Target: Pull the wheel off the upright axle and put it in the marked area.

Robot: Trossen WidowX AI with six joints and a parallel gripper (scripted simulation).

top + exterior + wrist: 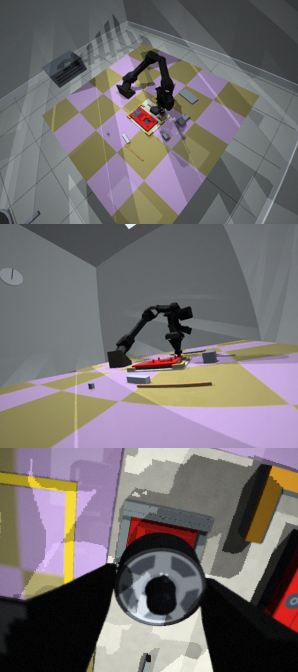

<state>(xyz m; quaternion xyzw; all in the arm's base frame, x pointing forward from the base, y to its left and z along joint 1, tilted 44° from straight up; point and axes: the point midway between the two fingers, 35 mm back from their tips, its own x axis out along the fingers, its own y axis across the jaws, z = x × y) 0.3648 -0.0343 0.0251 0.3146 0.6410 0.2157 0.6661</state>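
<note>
Right now my gripper tip is right at the wheel. From my gripper tip the other things lie so: tiny cube: 35 cm to the right, 24 cm behind, 3 cm below; then tan block: 28 cm to the left, 8 cm behind, 3 cm below; then thin wooden stick: 35 cm to the right, 4 cm below, 1 cm ahead.
</note>
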